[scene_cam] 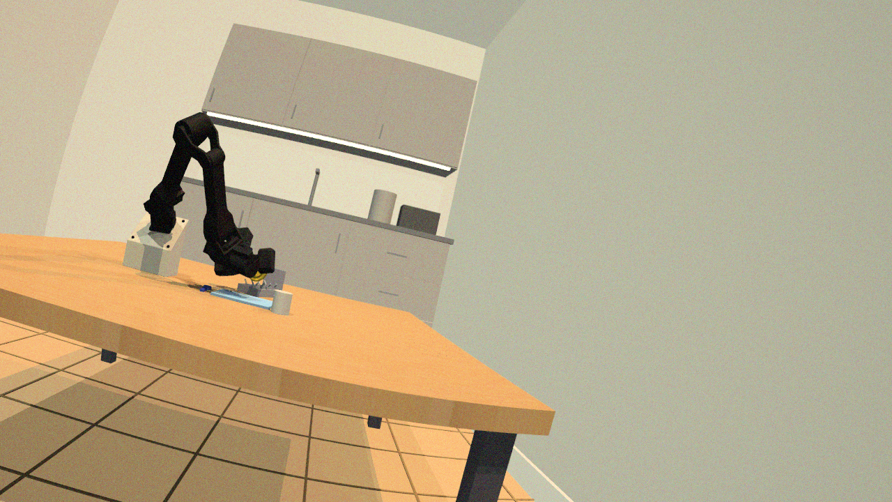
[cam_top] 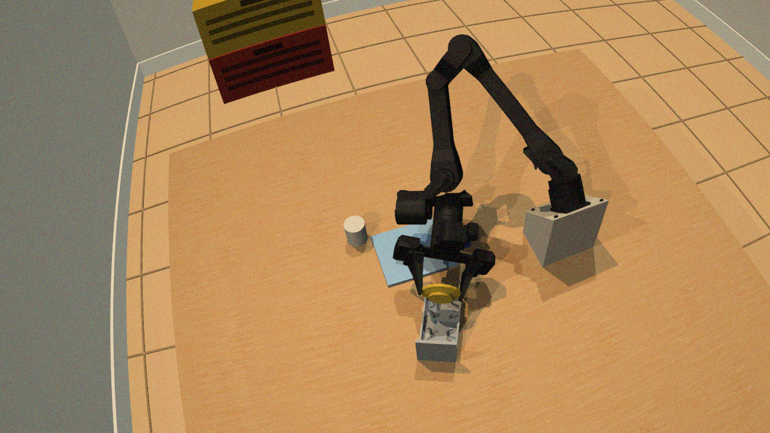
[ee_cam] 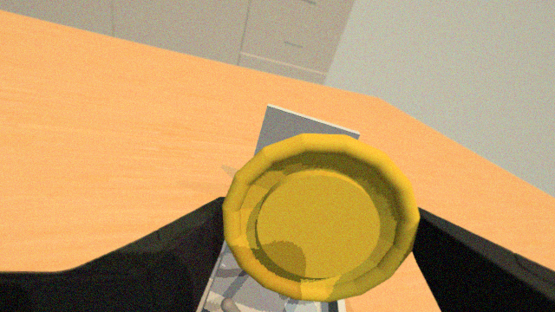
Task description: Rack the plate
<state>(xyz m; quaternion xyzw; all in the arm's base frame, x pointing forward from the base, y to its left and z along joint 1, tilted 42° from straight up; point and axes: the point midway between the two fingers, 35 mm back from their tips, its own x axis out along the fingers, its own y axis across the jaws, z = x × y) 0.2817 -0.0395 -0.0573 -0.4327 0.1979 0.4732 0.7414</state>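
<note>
Now: the grey dish rack 50 mm below my gripper tip, 30 mm to the left of it and 10 mm ahead of it. The rest, counted from my gripper tip: white cup 250 mm to the right, 80 mm ahead, 50 mm below; yellow plate 10 mm to the right.
</note>
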